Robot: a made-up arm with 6 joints.
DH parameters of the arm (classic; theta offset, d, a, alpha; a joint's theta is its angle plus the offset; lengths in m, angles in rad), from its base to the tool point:
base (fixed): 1.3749 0 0.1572 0
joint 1: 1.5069 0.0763 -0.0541 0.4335
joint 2: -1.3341 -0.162 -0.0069 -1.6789
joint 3: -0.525 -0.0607 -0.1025 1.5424
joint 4: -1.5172 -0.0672 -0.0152 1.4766
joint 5: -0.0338 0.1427 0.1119 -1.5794
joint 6: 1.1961 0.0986 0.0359 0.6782
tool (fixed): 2.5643 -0.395 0 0
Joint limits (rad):
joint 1: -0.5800..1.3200
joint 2: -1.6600..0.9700
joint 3: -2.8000..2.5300
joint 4: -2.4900..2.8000
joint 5: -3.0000..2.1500
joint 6: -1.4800..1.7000
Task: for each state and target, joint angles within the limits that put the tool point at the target. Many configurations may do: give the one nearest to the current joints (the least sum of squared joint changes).
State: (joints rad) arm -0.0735 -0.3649 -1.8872 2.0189 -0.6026 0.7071
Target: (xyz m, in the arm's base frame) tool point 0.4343 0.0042 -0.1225
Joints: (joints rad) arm -0.3515 -0.3701 -1.9449 2.2585 -0.5720 0.4716
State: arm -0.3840 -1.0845 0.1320 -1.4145 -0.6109 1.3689
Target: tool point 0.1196 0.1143 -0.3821
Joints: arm -0.5800 -1.4965 0.2948 -1.6735 -0.1636 1.1377
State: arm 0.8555 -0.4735 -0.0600 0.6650 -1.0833 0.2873
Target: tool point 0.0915 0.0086 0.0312
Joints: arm 1.2165 -0.3915 0.3379 0.0080 -1.9488 -0.0864
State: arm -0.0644 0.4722 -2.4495 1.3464 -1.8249 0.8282
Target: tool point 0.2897 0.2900 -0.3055
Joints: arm -0.2250 0.2366 -2.6929 1.5323 -1.7939 0.8228
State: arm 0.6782 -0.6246 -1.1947 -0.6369 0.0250 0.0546
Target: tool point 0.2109 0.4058 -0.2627
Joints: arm 0.7823 -0.9727 -1.3614 -0.4147 0.4769 0.3149
